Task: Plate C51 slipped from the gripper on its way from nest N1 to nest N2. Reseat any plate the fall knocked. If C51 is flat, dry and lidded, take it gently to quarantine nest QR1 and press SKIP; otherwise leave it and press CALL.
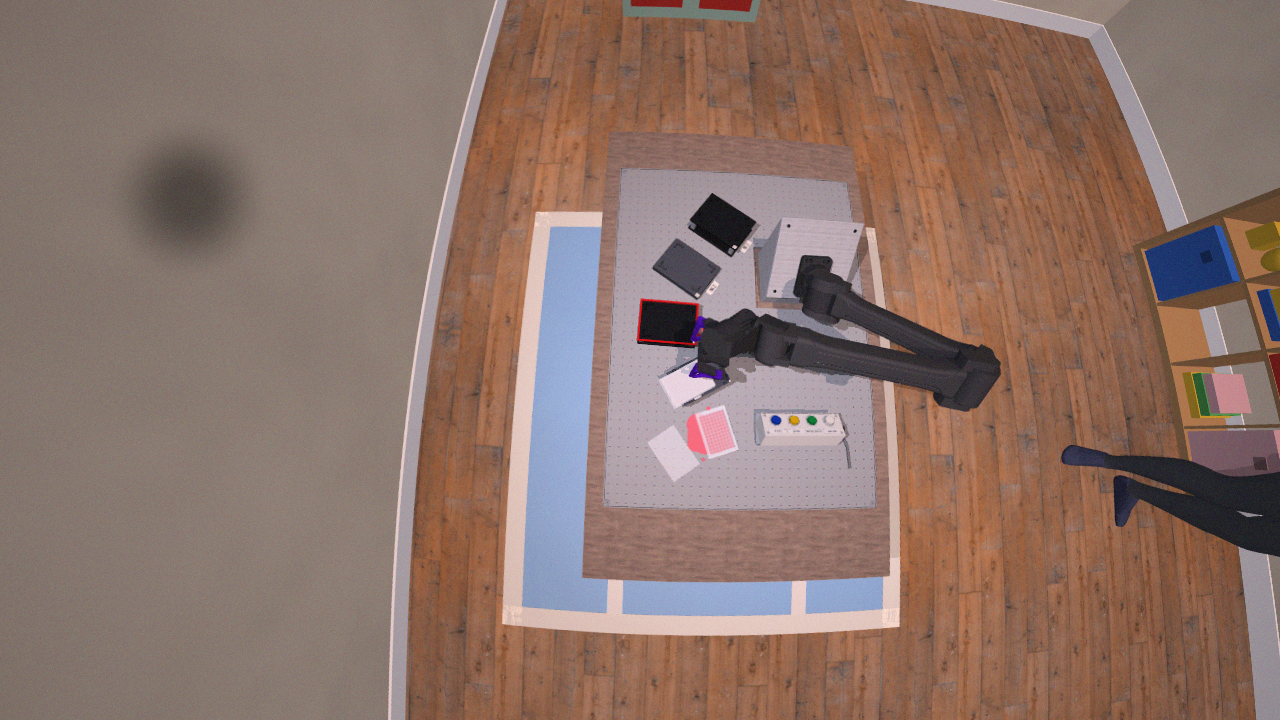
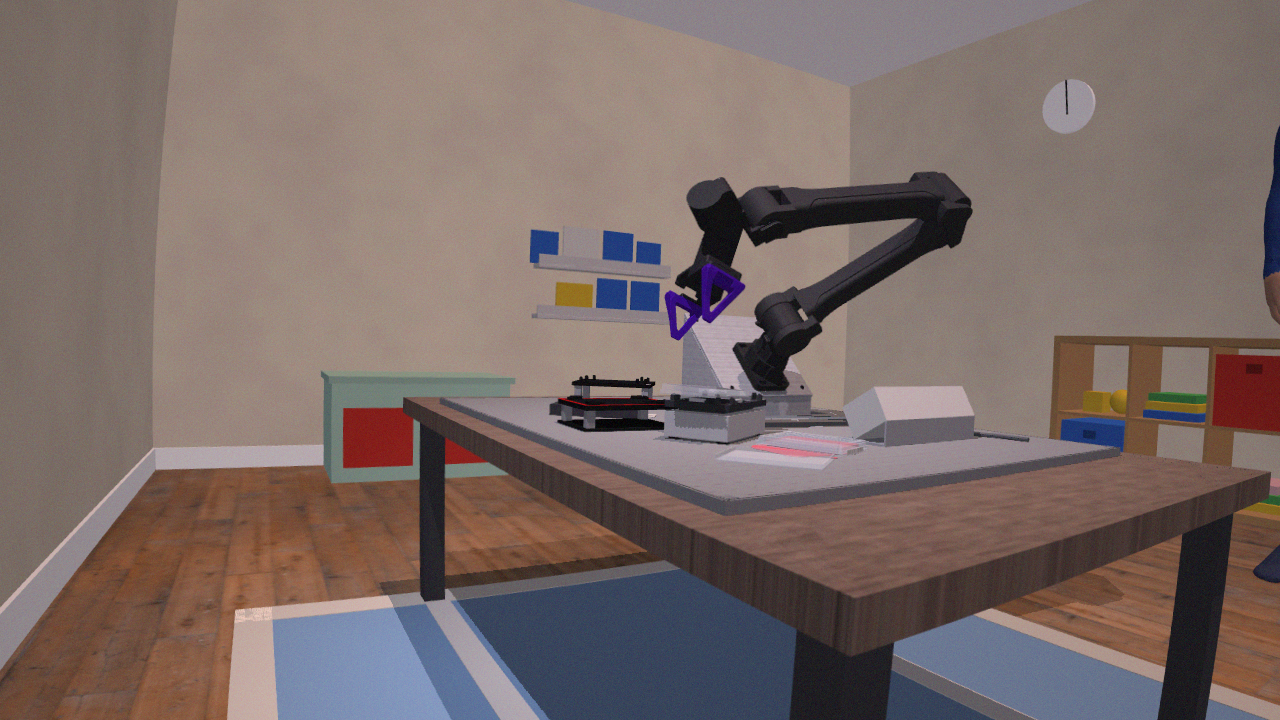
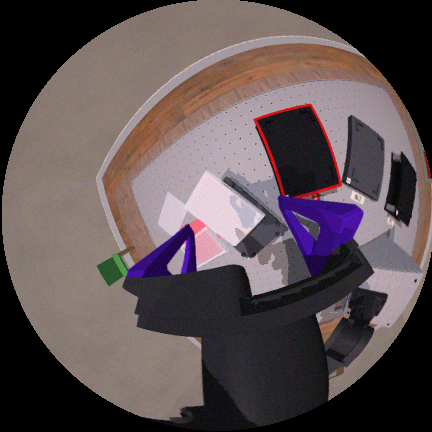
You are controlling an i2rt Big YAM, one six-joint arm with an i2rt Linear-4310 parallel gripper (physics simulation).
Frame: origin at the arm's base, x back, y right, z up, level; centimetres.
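Seen in the pictures: gripper, fingertip midpoint: (image 1: 691, 358) (image 2: 690, 330) (image 3: 233, 214); arm's base, link origin: (image 1: 811, 276) (image 2: 758, 368) (image 3: 367, 299).
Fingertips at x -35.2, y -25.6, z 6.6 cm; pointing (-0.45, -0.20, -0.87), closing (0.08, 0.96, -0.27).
Pixels of each thing's top centre, then the offset from my fingertips to it. Level surfaces: height alone.
- white-topped plate, top centre: (image 2: 707, 383) (image 3: 218, 211) (image 1: 688, 382) dx +0.1, dy -4.8, dz -7.6 cm
- pink-welled plate, top centre: (image 2: 812, 437) (image 1: 717, 431) (image 3: 200, 249) dx +8.9, dy -17.4, dz -14.2 cm
- pink spill, top centre: (image 2: 801, 449) (image 1: 707, 433) (image 3: 197, 239) dx +6.3, dy -18.0, dz -15.5 cm
- clear lid, top centre: (image 2: 776, 454) (image 1: 673, 453) (image 3: 169, 216) dx -2.9, dy -23.4, dz -14.9 cm
- Red-rimmed nest QR1, top centre: (image 2: 618, 397) (image 3: 302, 147) (image 1: 668, 321) dx -4.9, dy +12.5, dz -11.1 cm
- grey nest N2, top centre: (image 2: 599, 399) (image 3: 371, 156) (image 1: 687, 266) dx +0.6, dy +30.1, dz -13.0 cm
- black nest N1, top centre: (image 2: 615, 376) (image 1: 724, 218) dx +11.5, dy +44.4, dz -9.4 cm
- button box, top centre: (image 2: 912, 385) (image 1: 806, 429) dx +31.0, dy -16.6, dz -7.3 cm
- perforated mat, surface height: dz -15.7 cm
- wooden table, surface height: dz -17.0 cm
My gripper (image 1: 702, 351) (image 2: 693, 328) (image 3: 233, 214) is open and empty, high above the bench. Below it, a white-topped plate (image 1: 684, 385) (image 3: 222, 207) sits shifted off its dark nest, apparently tilted. A pink-welled plate (image 1: 716, 431) (image 3: 206, 247) lies on the mat without its lid, beside a pink spill (image 1: 693, 434) (image 3: 194, 226). A clear lid (image 1: 673, 453) (image 3: 171, 212) lies apart from it. Red-rimmed nest QR1 (image 1: 668, 322) (image 3: 300, 150), grey nest N2 (image 1: 686, 266) (image 3: 366, 157) and black nest N1 (image 1: 722, 223) show no plate. Plate labels are not readable.
The button box (image 1: 801, 438) (image 2: 921, 416) has blue, yellow, green and white buttons; their labels are too small to read. A slanted white panel (image 1: 810, 241) (image 3: 395, 290) stands by the arm base. The perforated mat (image 1: 760, 483) lies on the wooden table (image 1: 733, 546).
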